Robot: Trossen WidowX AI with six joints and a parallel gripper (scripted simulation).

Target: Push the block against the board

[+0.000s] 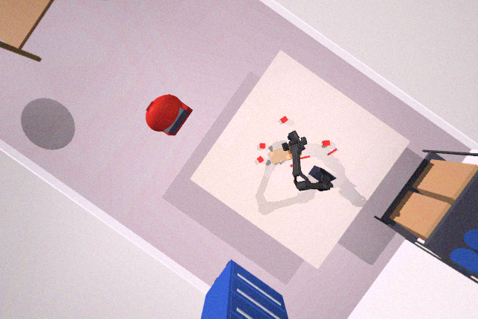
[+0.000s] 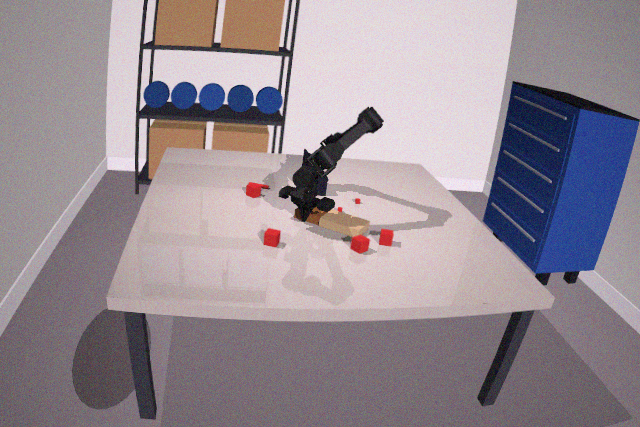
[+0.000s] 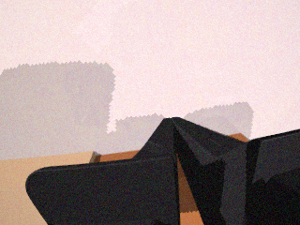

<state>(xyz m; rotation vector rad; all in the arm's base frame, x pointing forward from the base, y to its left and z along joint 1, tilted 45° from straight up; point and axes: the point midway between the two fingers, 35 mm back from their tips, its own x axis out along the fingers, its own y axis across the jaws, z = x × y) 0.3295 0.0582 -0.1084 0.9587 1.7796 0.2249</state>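
The orange square block lies 6 cm behind my gripper tip, 3 cm to the left of it and 1 cm above it. Round my gripper tip: pale tan board 14 cm to the left, 1 cm ahead, 1 cm above.
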